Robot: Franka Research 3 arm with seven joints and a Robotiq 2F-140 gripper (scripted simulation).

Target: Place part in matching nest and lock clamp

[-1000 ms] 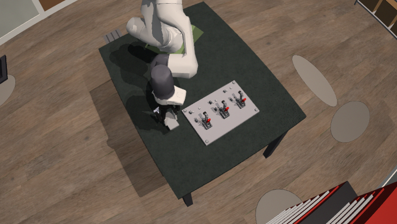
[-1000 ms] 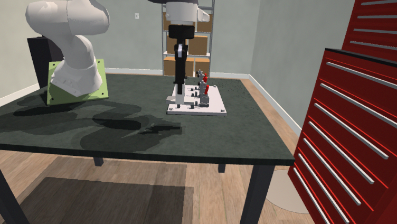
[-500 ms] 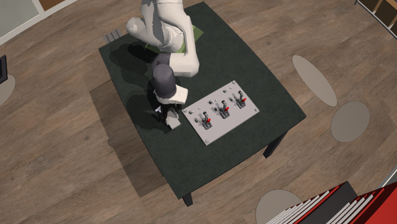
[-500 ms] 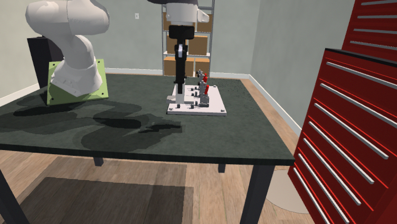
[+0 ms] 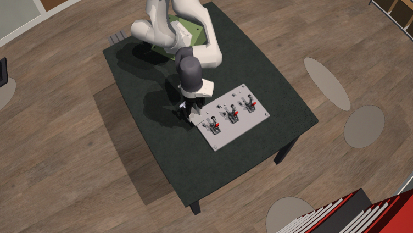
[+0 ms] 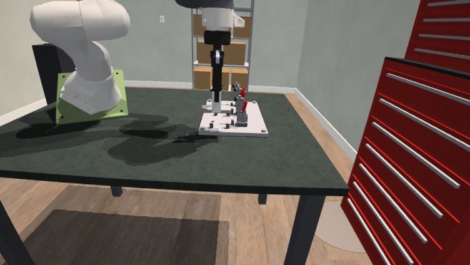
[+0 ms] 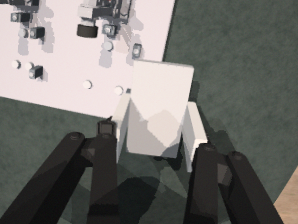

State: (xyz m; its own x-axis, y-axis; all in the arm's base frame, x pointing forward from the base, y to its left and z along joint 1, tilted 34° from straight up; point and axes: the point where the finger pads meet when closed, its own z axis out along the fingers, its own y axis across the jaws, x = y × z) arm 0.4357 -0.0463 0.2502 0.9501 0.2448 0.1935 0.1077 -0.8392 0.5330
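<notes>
Right now the clamp is 8 cm ahead of my hand, 29 cm to the left of it and 7 cm below it. Round my hand: light grey fixture plate (5 cm ahead, 18 cm to the left, 12 cm below); part (3 cm below).
</notes>
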